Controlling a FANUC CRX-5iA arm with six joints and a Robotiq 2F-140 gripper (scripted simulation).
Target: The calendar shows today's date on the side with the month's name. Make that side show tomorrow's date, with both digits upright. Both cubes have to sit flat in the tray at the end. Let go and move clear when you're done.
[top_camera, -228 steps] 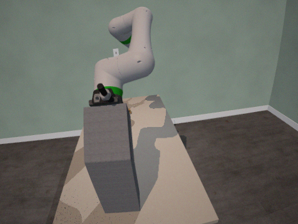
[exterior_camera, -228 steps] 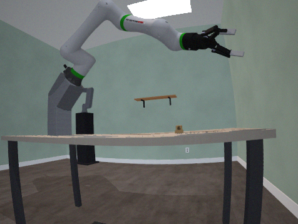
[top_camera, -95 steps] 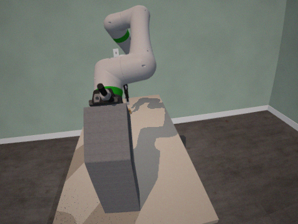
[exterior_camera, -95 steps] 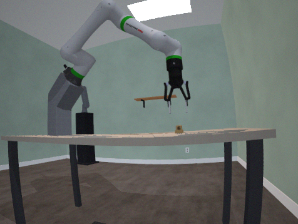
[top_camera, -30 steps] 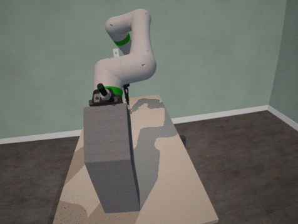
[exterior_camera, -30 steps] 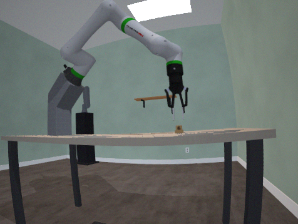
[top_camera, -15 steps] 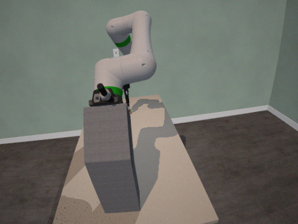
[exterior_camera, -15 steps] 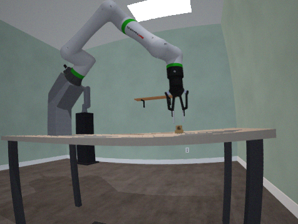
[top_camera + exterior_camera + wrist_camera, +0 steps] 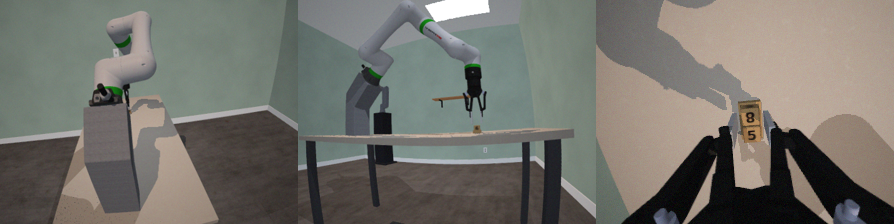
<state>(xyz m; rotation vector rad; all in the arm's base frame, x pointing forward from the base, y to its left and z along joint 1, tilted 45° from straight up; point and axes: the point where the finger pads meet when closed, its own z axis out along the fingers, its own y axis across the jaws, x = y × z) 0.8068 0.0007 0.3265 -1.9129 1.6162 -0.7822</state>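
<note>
Right now my hand is 2 cm to the right of the wooden tray and 7 cm above it.
</note>
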